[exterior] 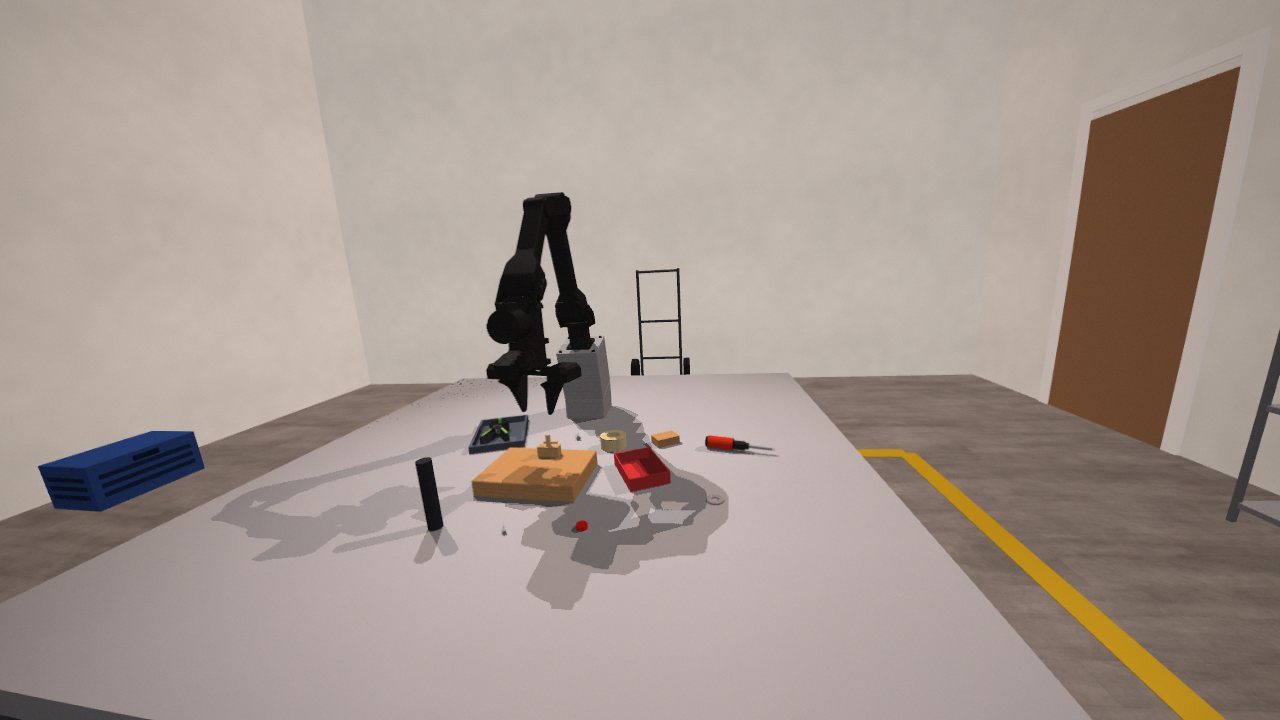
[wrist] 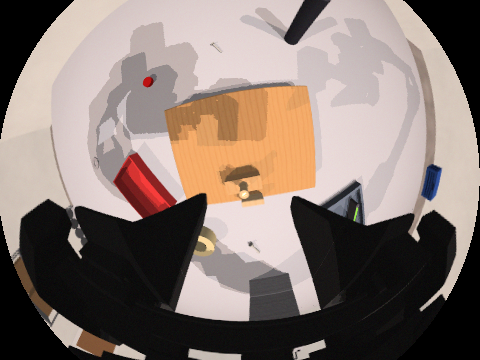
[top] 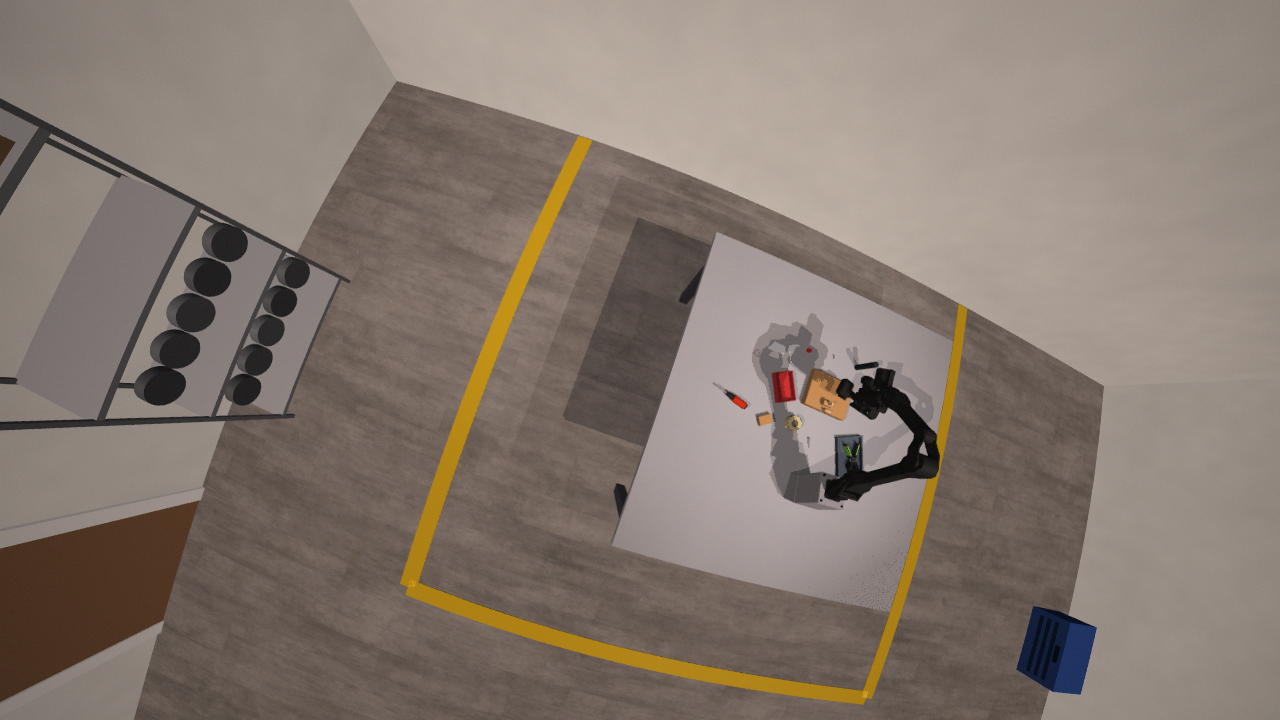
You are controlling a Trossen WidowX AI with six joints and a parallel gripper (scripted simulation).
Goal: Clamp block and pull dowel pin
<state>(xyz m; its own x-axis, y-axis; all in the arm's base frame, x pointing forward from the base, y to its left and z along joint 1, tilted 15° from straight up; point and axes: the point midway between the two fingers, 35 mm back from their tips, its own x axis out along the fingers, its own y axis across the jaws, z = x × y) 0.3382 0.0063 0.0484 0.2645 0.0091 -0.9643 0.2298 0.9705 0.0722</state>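
The dowel pin is 110 mm below my hand, 20 mm behind it and 10 mm to the left of it. The rest, counted from my hand: bench stop: 130 mm below, 50 mm behind; then wooden board: 150 mm below, 20 mm ahead; then small wooden block: 130 mm below, 20 mm behind, 10 mm to the left.
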